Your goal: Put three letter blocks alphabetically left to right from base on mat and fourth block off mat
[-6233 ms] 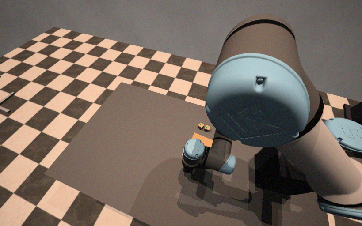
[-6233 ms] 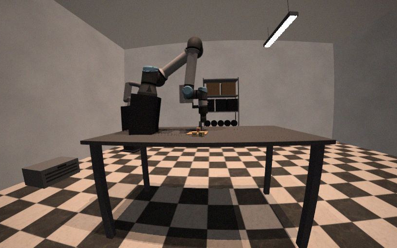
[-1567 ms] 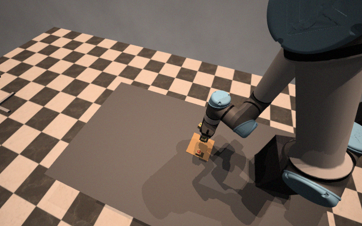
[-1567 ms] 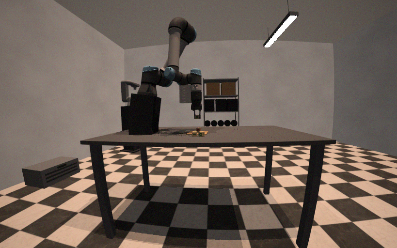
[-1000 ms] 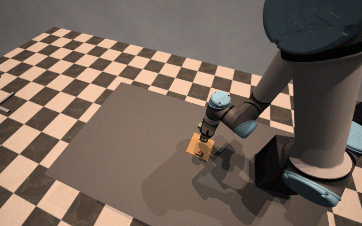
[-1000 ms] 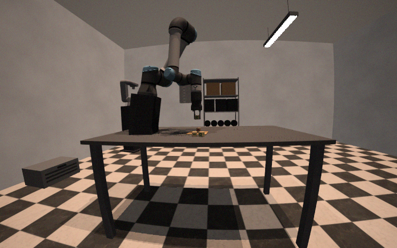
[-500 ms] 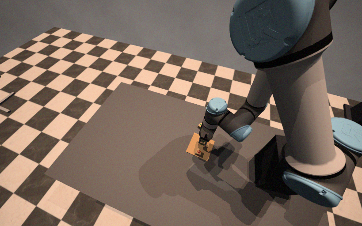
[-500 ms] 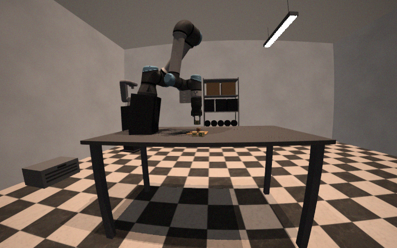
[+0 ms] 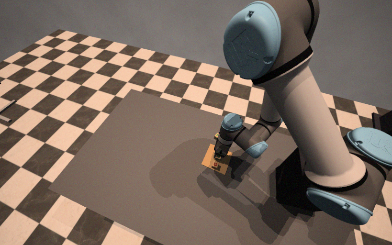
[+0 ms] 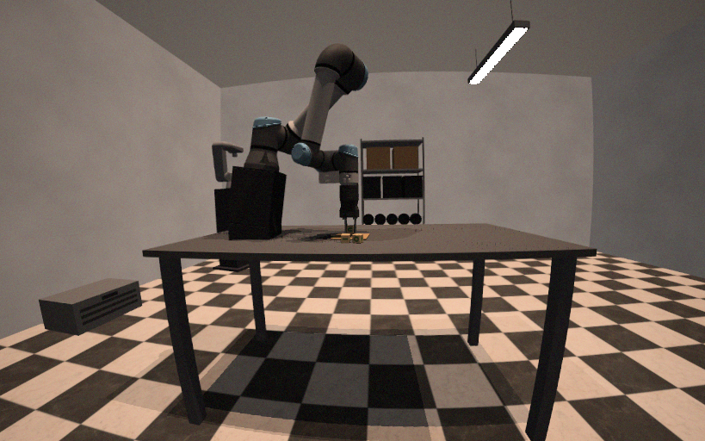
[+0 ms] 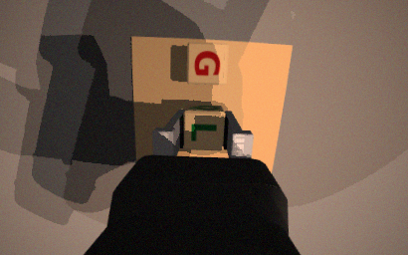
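Right now the orange mat is 30 mm below my hand.
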